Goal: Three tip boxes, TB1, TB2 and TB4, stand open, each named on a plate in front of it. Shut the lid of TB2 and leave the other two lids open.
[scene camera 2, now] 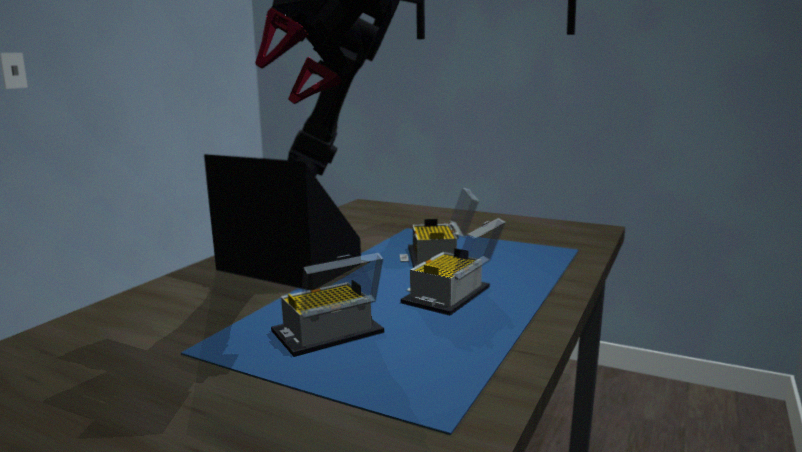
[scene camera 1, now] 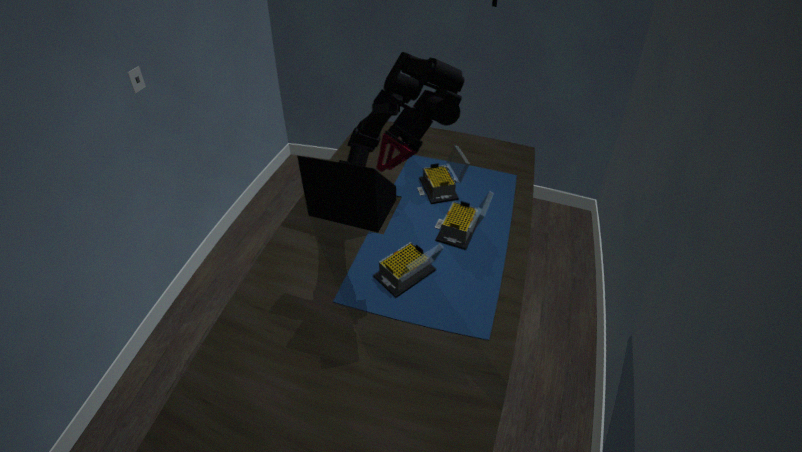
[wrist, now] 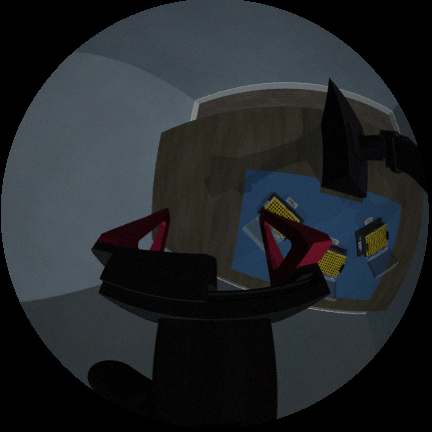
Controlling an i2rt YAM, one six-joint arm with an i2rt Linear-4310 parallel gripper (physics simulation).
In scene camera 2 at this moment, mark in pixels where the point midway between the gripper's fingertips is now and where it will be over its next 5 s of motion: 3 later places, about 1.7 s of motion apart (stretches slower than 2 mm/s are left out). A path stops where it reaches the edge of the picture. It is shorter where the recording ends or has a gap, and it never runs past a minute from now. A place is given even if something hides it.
My gripper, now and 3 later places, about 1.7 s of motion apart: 275,85; 345,177; 328,254; 412,232
